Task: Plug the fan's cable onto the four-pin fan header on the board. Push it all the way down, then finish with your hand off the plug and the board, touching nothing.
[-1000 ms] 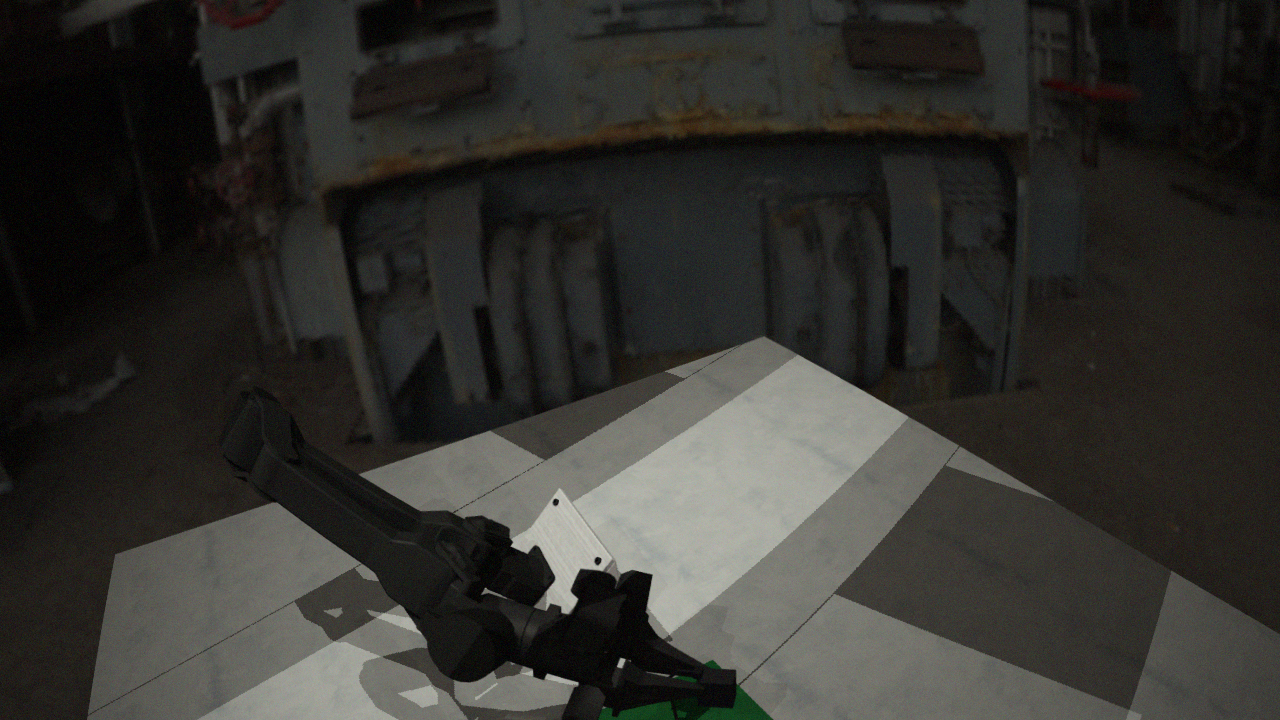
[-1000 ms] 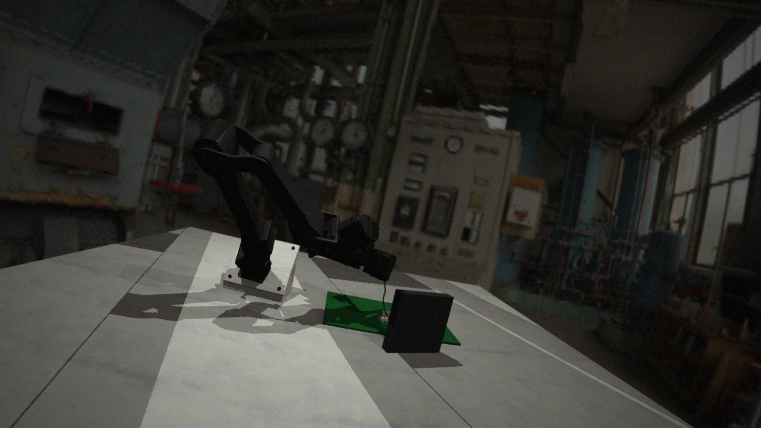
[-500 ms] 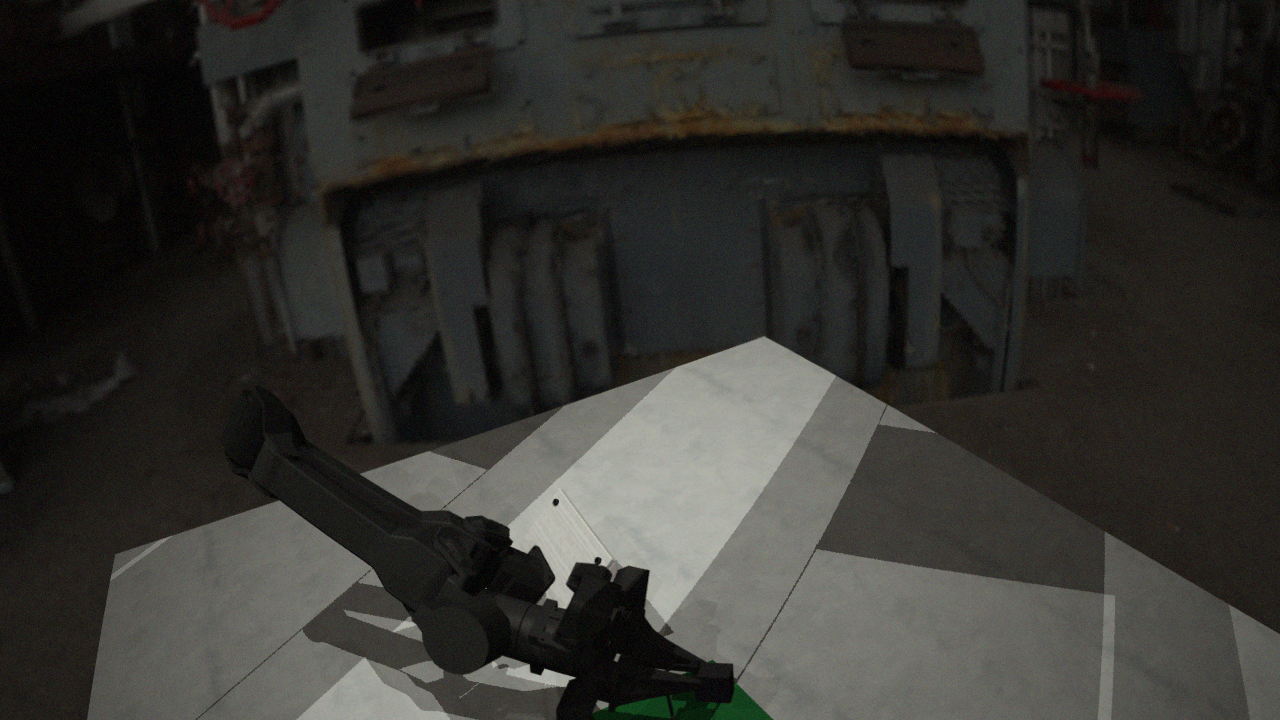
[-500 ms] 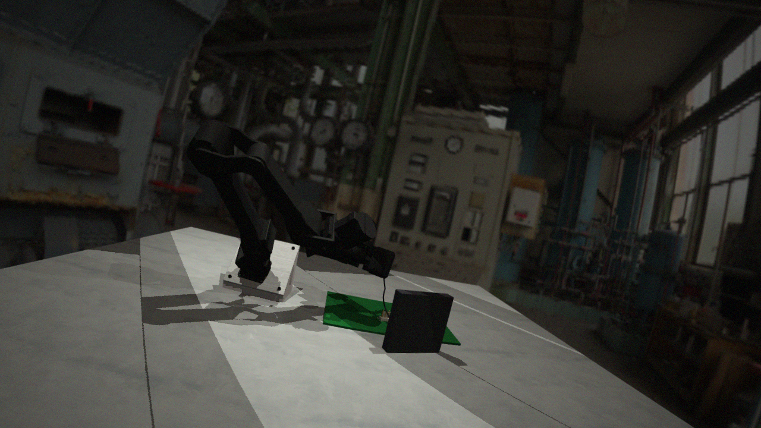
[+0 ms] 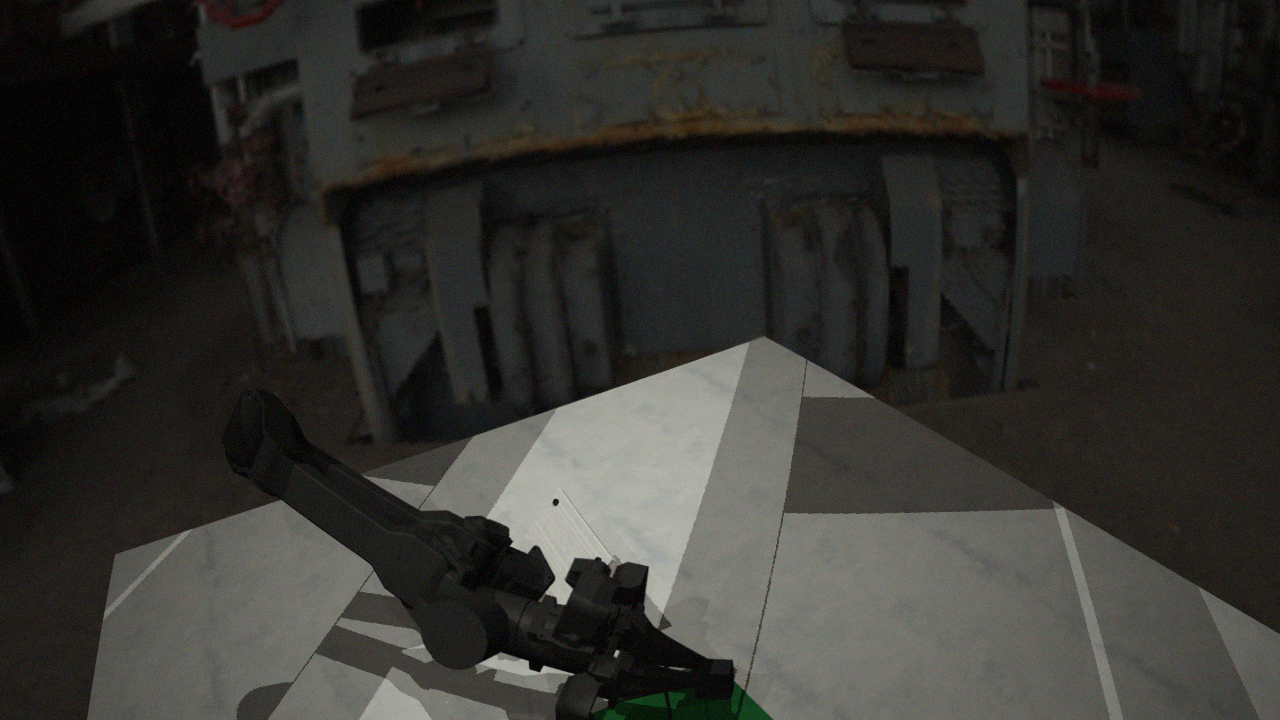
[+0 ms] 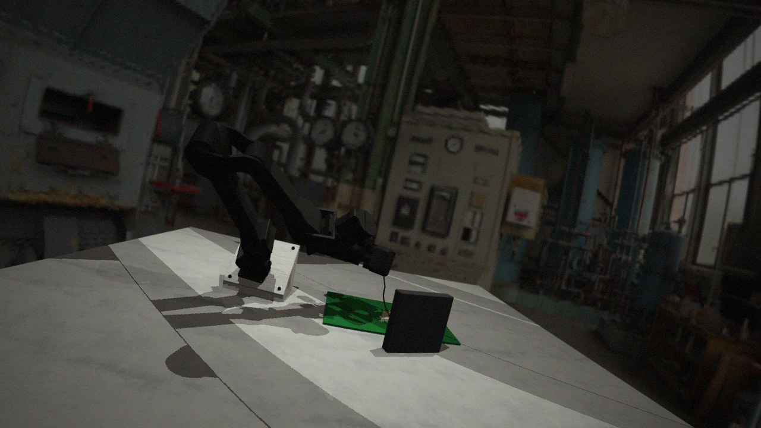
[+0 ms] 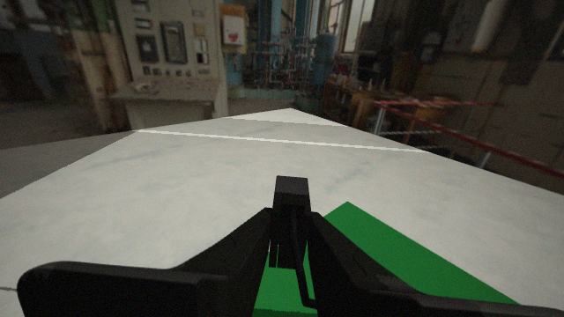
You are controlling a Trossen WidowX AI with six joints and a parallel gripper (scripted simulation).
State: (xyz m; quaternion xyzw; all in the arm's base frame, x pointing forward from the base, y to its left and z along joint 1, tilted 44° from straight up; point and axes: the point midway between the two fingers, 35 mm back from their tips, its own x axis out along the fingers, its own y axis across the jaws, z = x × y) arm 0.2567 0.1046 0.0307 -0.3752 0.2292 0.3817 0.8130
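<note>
My gripper tip is now 14 cm above the green board, 5 cm to the left of it and 5 cm short of it. From my gripper tip the other things lie so: black plug (1 cm to the left, 1 cm below); then fan header (13 cm below, 8 cm to the right, 5 cm ahead); then black fan (21 cm to the right, 9 cm ahead, 7 cm below).
</note>
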